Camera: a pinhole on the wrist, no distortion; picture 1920 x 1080 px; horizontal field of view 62.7 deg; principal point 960.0 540.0 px. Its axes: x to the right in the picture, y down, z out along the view. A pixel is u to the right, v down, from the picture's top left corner.
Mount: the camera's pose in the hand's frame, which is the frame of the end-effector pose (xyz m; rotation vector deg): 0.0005 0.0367 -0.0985 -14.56 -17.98 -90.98
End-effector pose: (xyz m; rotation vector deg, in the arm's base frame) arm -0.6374 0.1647 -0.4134 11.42 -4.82 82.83
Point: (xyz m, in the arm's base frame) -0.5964 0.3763 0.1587
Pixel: outside the picture
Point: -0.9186 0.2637 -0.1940
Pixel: 242.1 1005.3
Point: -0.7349 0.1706 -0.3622
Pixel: 848.3 605.1
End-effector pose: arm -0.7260 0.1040 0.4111 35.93 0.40 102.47
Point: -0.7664 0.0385 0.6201
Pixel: 1047.3 771.2
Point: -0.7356 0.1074 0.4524
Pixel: 1780.5 914.2
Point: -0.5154 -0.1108 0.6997
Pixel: 1806.6 229.5
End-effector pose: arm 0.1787 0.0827 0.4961 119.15 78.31 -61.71
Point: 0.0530 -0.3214 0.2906
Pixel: 1454.0 324.7
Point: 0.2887 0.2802 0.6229
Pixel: behind the camera
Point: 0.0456 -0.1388 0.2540
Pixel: 1748.1 761.9
